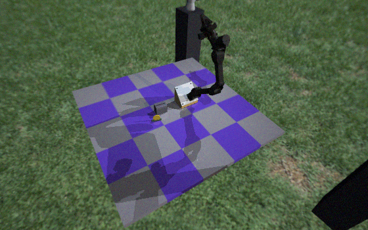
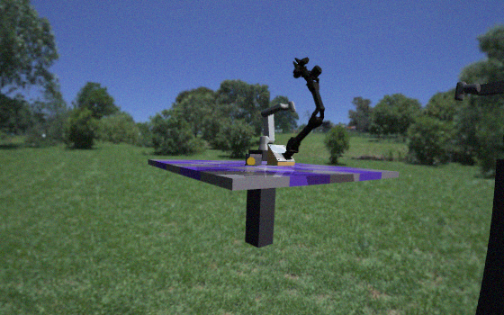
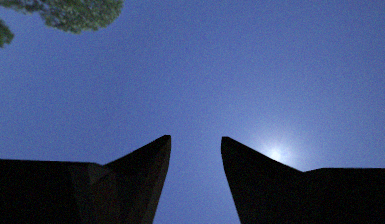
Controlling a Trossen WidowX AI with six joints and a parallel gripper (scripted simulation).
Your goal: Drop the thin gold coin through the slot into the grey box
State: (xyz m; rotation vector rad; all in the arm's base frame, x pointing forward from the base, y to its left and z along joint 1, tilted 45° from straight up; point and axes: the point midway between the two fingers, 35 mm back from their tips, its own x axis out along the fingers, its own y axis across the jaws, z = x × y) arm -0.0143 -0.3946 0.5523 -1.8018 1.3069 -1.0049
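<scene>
Now: gripper tip 74 cm above the gold coin, 31 cm short of it and 7 cm to the left of it.
</scene>
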